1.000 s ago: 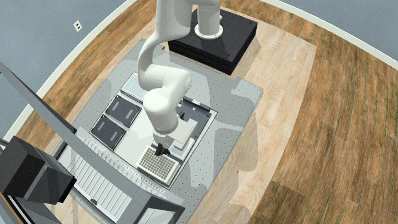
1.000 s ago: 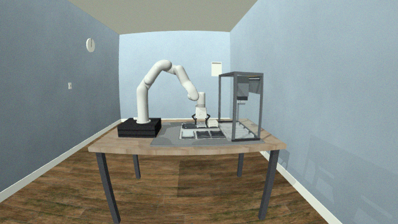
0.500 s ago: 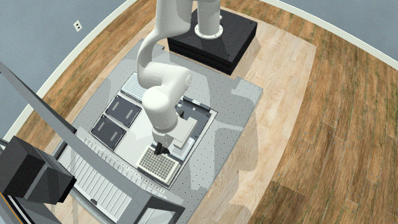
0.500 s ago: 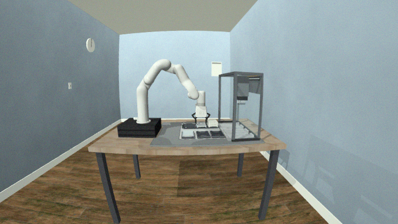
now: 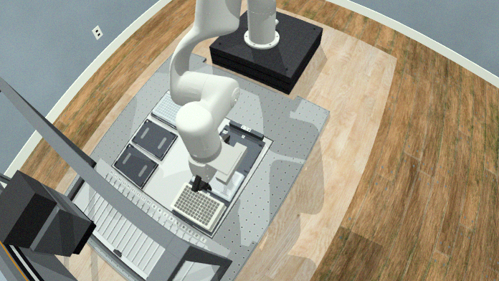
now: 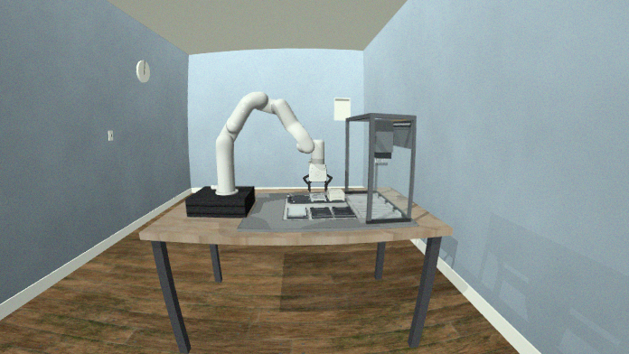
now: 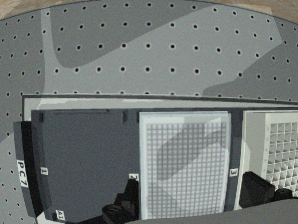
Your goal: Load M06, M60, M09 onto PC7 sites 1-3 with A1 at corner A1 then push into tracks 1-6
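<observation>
My gripper is now 10 mm past the carrier PC7 and 50 mm above it. Round my hand: plate nest S2: 260 mm to the right, 60 mm below; then plate nest S1: 120 mm behind, 260 mm to the right, 60 mm below; then plate nest S3: 110 mm ahead, 260 mm to the right, 60 mm below.
</observation>
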